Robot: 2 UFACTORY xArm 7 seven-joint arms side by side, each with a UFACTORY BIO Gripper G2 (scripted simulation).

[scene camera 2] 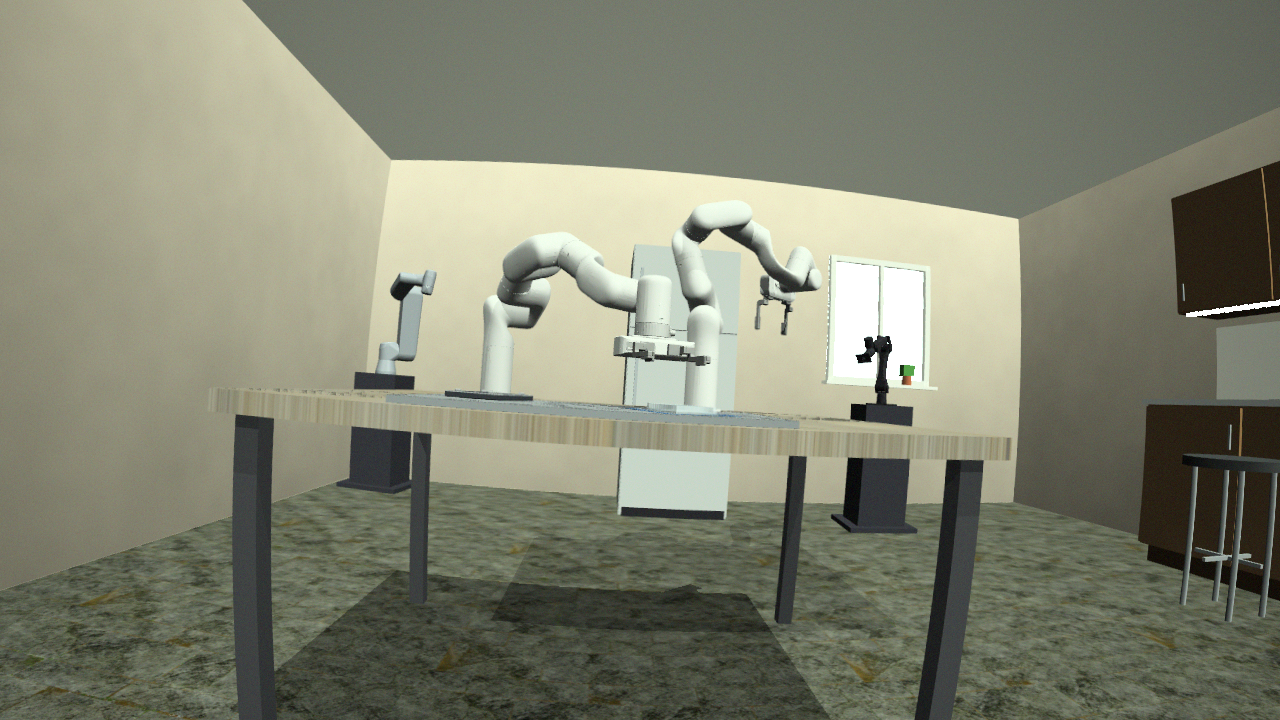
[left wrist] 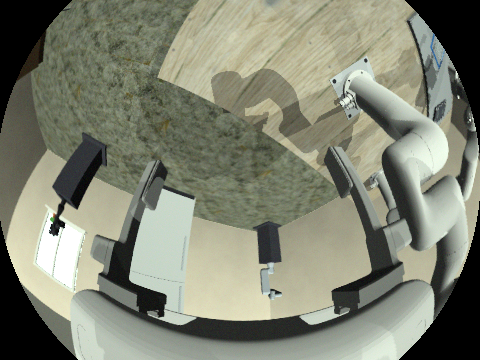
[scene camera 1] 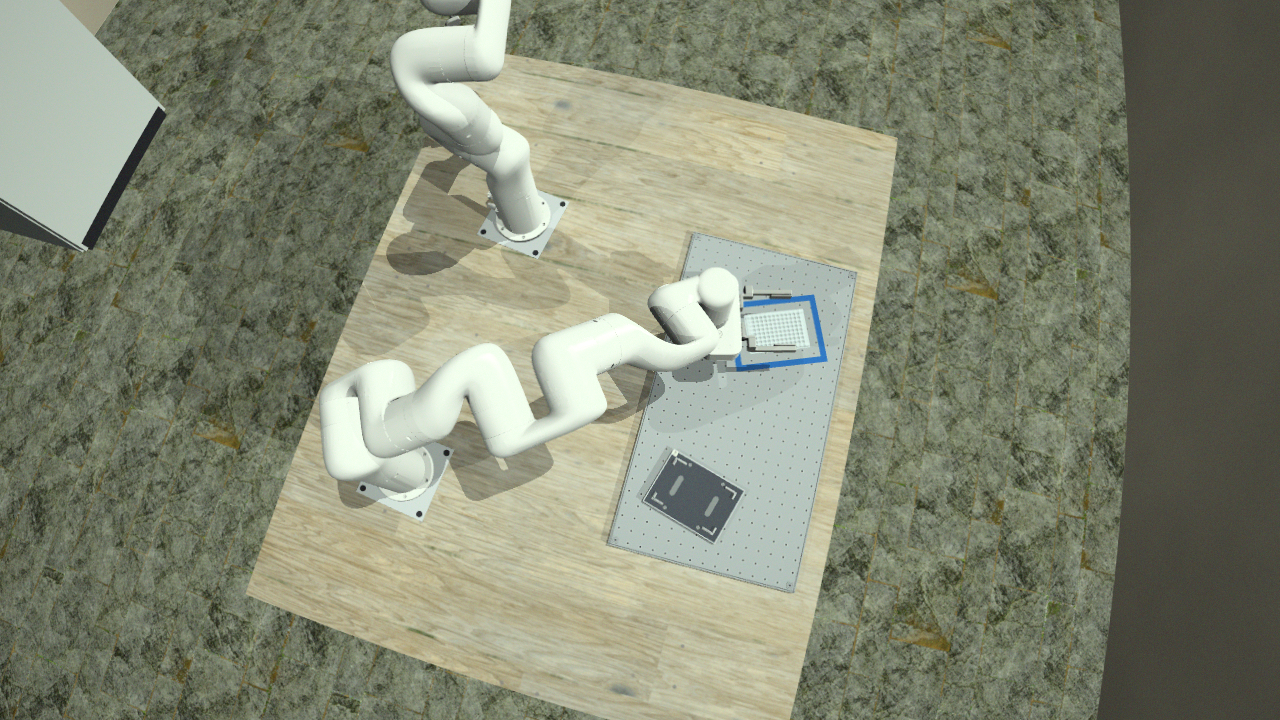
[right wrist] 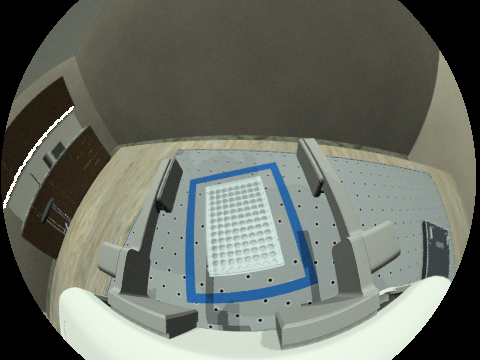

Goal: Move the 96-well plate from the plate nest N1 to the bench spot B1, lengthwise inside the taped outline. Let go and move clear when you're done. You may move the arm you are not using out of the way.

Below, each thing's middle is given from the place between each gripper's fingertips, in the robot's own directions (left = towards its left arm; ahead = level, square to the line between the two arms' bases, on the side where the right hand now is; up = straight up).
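Labels:
Clear 96-well plate [scene camera 1: 751, 324]: my right hand is 10 mm to the right of it and 100 mm above it. Dark plate nest [scene camera 1: 688, 505], counted from my right hand: 370 mm to the right, 50 mm behind, 100 mm below.
Clear 96-well plate: my left gripper is 31 cm to the left of it, 87 cm short of it and 28 cm above it. Dark plate nest, counted from my left hand: 70 cm to the right, 82 cm ahead, 28 cm below.

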